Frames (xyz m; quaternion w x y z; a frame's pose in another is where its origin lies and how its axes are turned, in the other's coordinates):
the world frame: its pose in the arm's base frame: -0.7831 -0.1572 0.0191 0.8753 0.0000 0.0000 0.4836
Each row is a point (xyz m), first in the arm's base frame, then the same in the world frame.
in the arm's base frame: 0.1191 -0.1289 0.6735
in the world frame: 0.5042 -0.7487 0.6544
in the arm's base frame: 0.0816 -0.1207 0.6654
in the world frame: 0.4912 -0.7126 0.6463
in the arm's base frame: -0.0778 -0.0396 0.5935
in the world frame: 0.4750 -0.5345 0.5744
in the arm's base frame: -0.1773 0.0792 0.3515
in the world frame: 0.5226 -0.3870 0.3324
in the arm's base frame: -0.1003 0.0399 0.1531
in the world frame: 0.5303 -0.4731 0.1340
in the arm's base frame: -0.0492 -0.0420 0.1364
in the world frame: 0.4882 -0.5600 0.1173
